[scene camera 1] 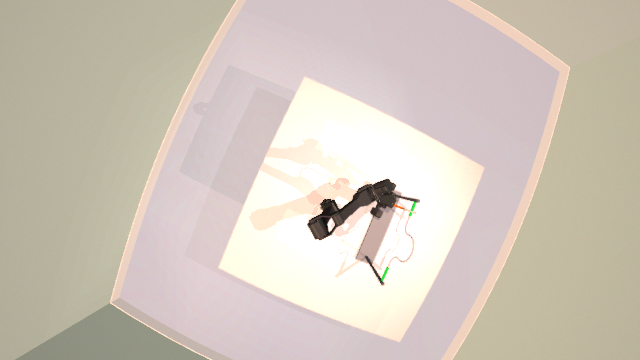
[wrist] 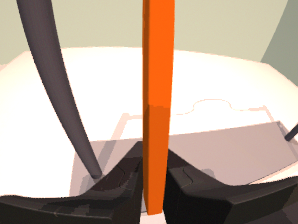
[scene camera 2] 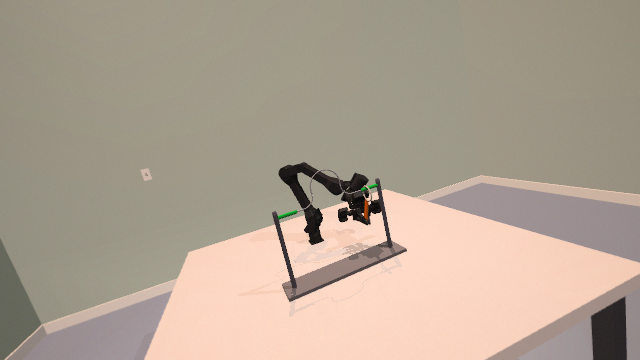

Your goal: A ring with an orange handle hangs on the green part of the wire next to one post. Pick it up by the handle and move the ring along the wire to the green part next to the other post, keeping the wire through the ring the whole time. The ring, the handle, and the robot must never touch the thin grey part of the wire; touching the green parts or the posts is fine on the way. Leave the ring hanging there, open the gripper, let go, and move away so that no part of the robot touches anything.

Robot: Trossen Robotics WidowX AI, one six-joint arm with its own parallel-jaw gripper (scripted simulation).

Path:
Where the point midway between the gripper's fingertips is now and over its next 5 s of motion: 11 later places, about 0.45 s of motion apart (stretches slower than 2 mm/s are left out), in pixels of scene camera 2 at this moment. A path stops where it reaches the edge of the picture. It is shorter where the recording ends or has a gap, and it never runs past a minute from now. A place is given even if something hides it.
The gripper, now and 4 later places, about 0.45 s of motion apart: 369, 224; 367, 221; 364, 217; 363, 215; 359, 209

